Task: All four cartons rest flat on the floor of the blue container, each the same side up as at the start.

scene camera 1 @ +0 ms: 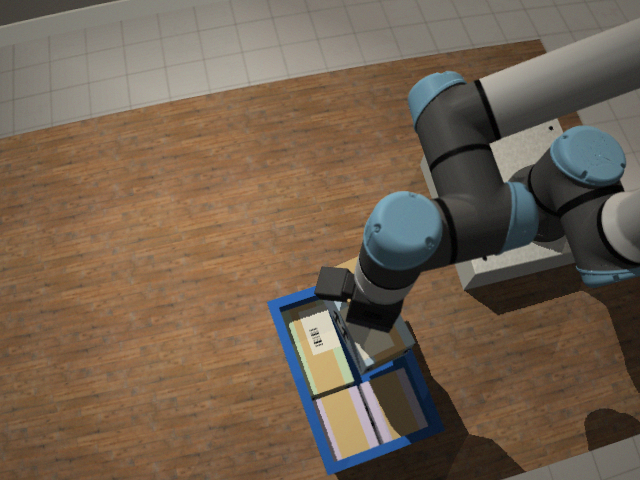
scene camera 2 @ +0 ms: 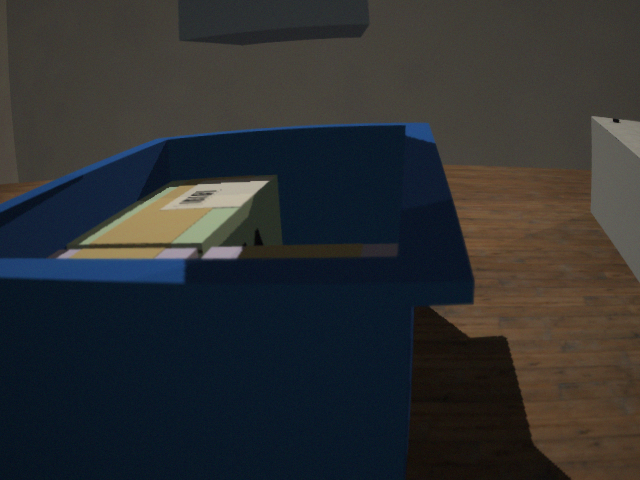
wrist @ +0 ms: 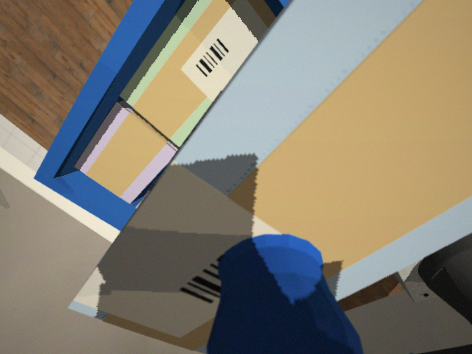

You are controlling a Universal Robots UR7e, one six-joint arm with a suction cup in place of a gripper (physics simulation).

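Where they show: hand, tool point: (wrist: 265, 240); arm's base, link origin: (scene camera 1: 538, 205) (wrist: 467, 259).
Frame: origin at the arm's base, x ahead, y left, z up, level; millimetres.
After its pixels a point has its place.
Observation:
My suction gripper (scene camera 1: 374, 312) @[x 426, y 79, z 153 mm] (wrist: 280, 262) has its blue cup on the top of a carton with light blue edges (scene camera 1: 382, 346) @[x 438, y 138, z 165 mm] (scene camera 2: 273, 18) @[x 431, y 153, z 93 mm] (wrist: 360, 140) @[x 444, y 34, z 166 mm]. This carton hangs above the rim of the blue container (scene camera 1: 293, 356) @[x 547, y 70, z 28 mm] (scene camera 2: 206, 361) @[x 440, y 264, z 2 mm] (wrist: 104, 75) @[x 555, y 115, z 28 mm], over its upper right part in scene camera 1. A green-edged carton (scene camera 1: 328, 369) @[x 501, y 108, z -2 mm] (scene camera 2: 149, 222) @[x 511, y 103, z -3 mm] (wrist: 167, 107) @[x 505, y 115, z -3 mm] lies inside at the left, label up. A lilac-edged carton (scene camera 1: 346, 421) @[x 512, y 199, z -2 mm] (scene camera 2: 116, 253) @[x 509, y 157, z -3 mm] (wrist: 122, 155) @[x 519, y 196, z -3 mm] lies beyond its lower end. Another lilac-edged carton (scene camera 1: 395, 403) @[x 425, y 208, z -2 mm] (scene camera 2: 299, 251) @[x 425, y 165, z -2 mm] lies beside that one, partly in shadow. Their undersides are hidden.
The container's walls surround the three cartons inside. The robot's pale base block (scene camera 1: 522, 149) @[x -34, y -115, z 9 mm] (scene camera 2: 615, 191) @[x 154, y -94, z -41 mm] stands to the right of the container. The arm reaches in from the right and hides part of the container's far end in scene camera 1.

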